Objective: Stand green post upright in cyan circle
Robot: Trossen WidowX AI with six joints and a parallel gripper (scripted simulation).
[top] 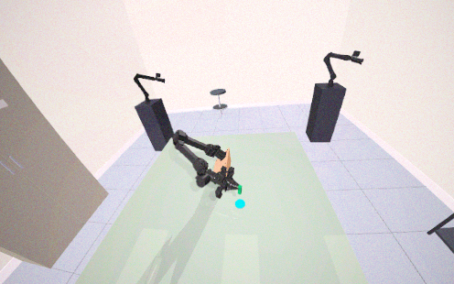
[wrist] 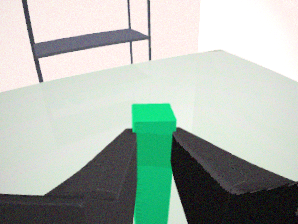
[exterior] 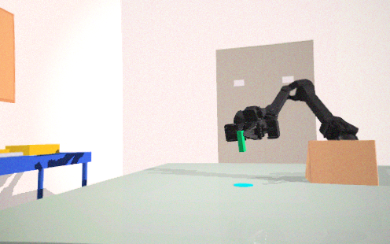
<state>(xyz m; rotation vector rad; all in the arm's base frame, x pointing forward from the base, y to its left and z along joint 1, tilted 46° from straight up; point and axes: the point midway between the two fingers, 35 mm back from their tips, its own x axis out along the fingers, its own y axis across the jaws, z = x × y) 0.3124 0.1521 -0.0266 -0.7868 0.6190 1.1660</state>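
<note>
The cyan circle is 10 mm to the right of my gripper tip and 160 mm below it. From my gripper tip the other things lie so: green post 20 mm below.
</note>
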